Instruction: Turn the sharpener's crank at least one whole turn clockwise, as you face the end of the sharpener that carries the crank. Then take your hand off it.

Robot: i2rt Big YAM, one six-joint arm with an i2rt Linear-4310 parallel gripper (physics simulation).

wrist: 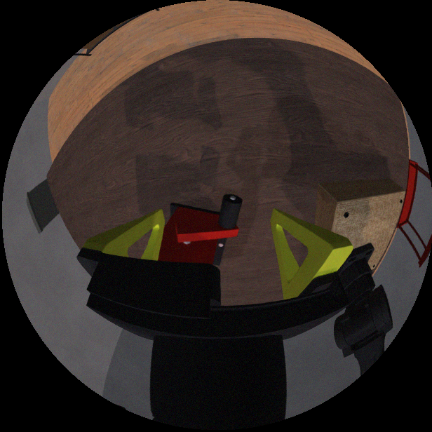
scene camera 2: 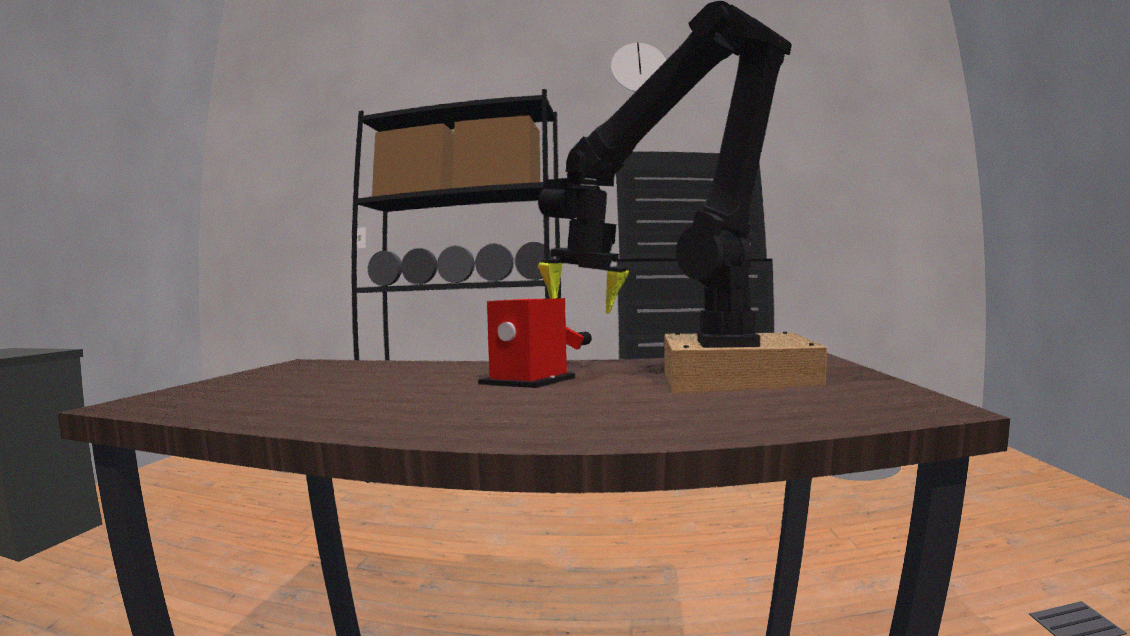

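Note:
The red sharpener stands upright on its black base on the table, with a pale round knob on its face in the scene view. Its red crank arm sticks out on the right and ends in a black handle. My gripper is open and empty, its yellow fingers pointing down. In the scene view its fingertips are above the crank handle, one near the sharpener's top edge and one to the right. In the wrist view the handle shows between the fingers, apart from both.
The arm's base stands on a wooden block to the right of the sharpener on the dark table. Behind the table are a shelf unit with boxes and a dark cabinet.

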